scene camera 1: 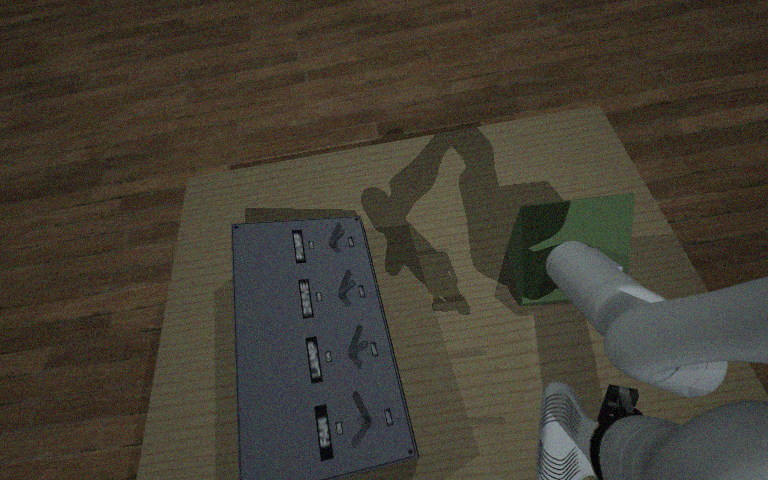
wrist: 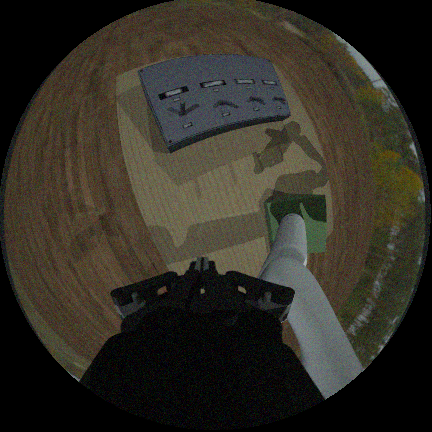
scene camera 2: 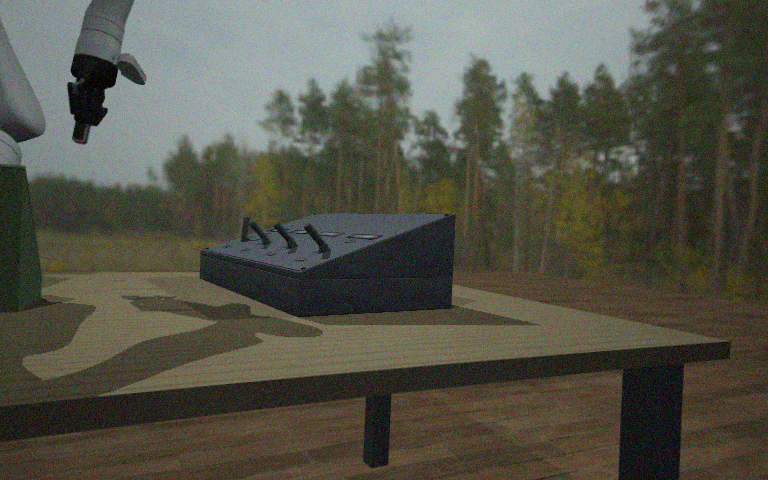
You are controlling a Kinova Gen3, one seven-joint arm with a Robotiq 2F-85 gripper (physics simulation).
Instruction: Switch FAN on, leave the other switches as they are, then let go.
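Frame: origin at the arm's base, x down, y right, z back, level; centimetres.
Where they show: gripper, fingertip midpoint: (wrist: 202, 263) (scene camera 2: 79, 142); arm's base at its link origin: (scene camera 1: 570, 263) (wrist: 291, 225).
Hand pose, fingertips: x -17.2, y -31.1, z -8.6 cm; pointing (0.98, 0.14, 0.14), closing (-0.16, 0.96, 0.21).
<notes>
Things, the pixels of their top centre, and the offset from my fingertips. Level surfaces: height alone.
- FAN label at its top centre: (scene camera 1: 323, 431) (wrist: 173, 91) dx +14.6, dy +2.1, dz -37.3 cm
- FAN lever at its top centre: (scene camera 1: 362, 419) (scene camera 2: 245, 216) (wrist: 182, 101) dx +12.4, dy +3.6, dz -30.5 cm
- LAMP lever at its top centre: (scene camera 1: 357, 345) (scene camera 2: 259, 221) dx +13.2, dy +15.6, dz -31.9 cm
- wooden table at its surface level: dx +25.8 cm
The grey switch panel (scene camera 1: 266, 339) (scene camera 2: 385, 266) (wrist: 210, 67) carries four dark levers in a row. The FAN label (scene camera 1: 323, 431) (wrist: 174, 92) is at the near end in scene camera 1. The FAN lever (scene camera 1: 366, 420) (scene camera 2: 245, 229) (wrist: 183, 110) leans toward the label side, where its upper small plate (scene camera 1: 339, 427) is. The LAMP lever (scene camera 1: 353, 352) (scene camera 2: 259, 233) and the two beyond it (scene camera 2: 285, 236) (scene camera 2: 316, 238) lean the other way, toward the low edge. My gripper (scene camera 2: 80, 134) (wrist: 202, 263) is shut and empty, high up and well away from the panel on the robot's side.
The panel stands on a wooden table (scene camera 1: 203, 198) (scene camera 2: 566, 331) (wrist: 200, 200). The green robot base (scene camera 1: 606, 220) (scene camera 2: 19, 243) (wrist: 317, 240) stands on the table, with the grey arm (scene camera 1: 696, 328) (wrist: 320, 335) above it. Arm shadows fall on the table between base and panel.
</notes>
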